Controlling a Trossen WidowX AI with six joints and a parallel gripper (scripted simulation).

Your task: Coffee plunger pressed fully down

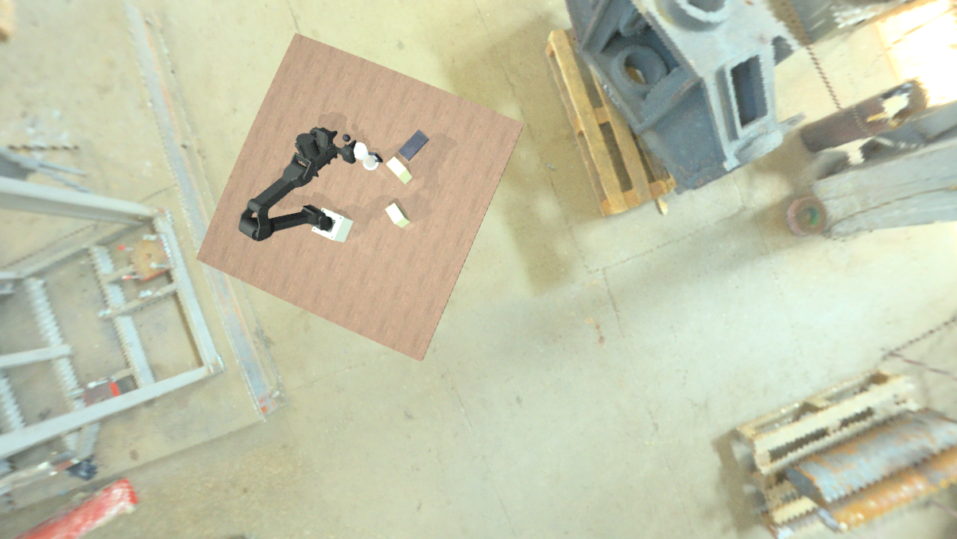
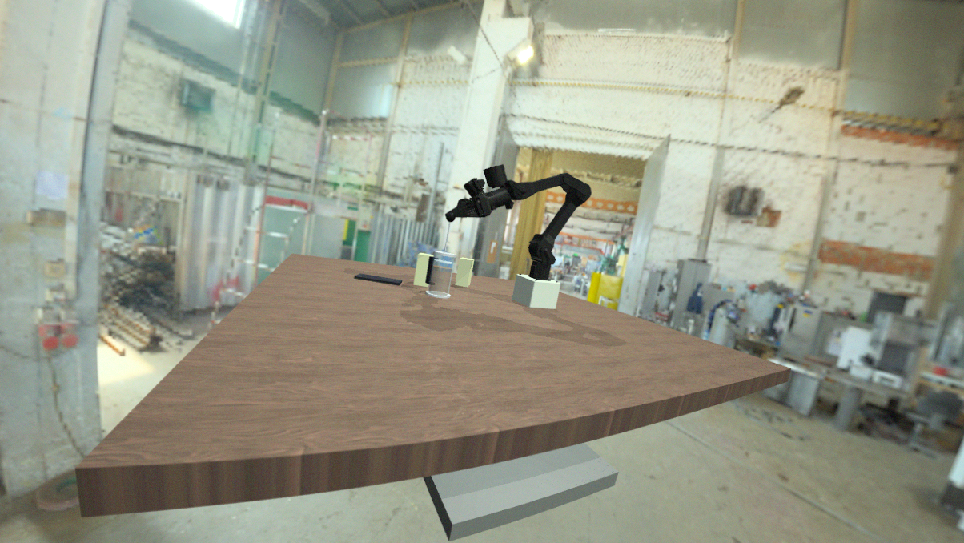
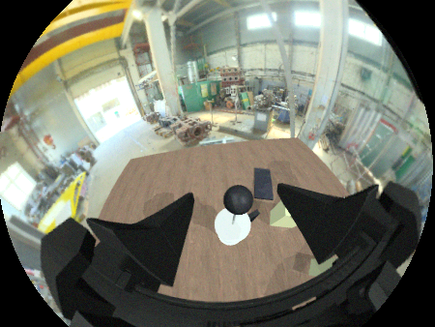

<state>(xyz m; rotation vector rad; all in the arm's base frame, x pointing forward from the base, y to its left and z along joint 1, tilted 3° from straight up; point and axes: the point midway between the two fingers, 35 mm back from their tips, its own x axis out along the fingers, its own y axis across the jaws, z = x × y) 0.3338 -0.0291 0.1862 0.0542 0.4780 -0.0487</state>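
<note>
Right now my gripper tip is 130 mm above the coffee press and 20 mm to the left of it. Round my gripper tip: dark flat slab 250 mm below, 170 mm to the right, 160 mm ahead.
</note>
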